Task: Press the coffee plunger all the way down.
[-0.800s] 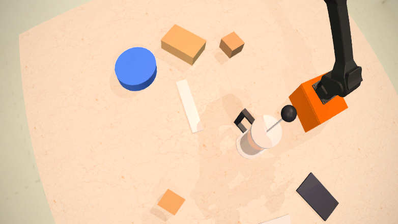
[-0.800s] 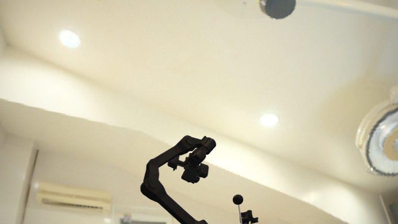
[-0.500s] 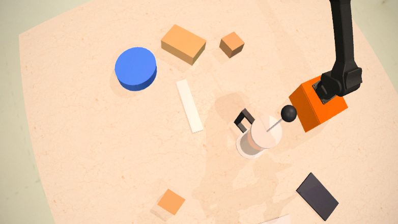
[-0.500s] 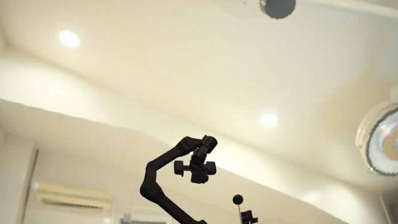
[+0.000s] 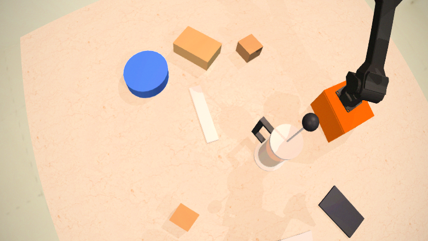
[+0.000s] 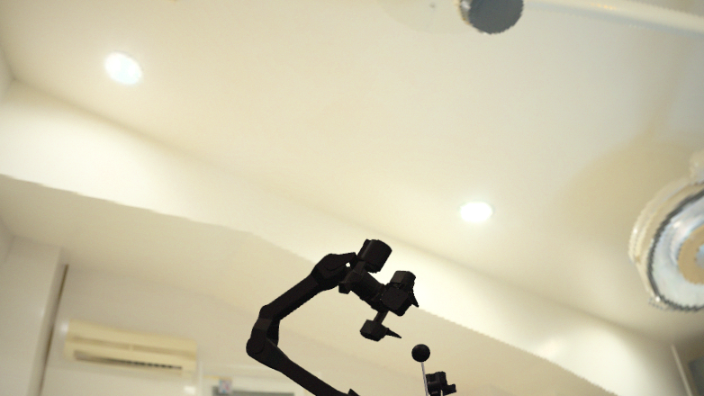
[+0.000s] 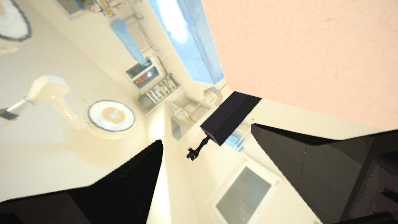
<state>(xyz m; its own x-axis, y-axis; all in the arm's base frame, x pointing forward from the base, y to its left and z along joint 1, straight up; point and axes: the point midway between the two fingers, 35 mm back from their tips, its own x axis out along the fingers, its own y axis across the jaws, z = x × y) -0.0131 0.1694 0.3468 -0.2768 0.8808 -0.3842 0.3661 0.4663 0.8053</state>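
The coffee press lies 27 cm ahead of my gripper tip, 21 cm to the right of it and 30 cm below it. Also, from my gripper tip: tan box (29 cm ahead, 53 cm to the right, 41 cm below); then dark slab (16 cm ahead, 6 cm to the left, 43 cm below); then blue disc (44 cm ahead, 52 cm to the right, 42 cm below).
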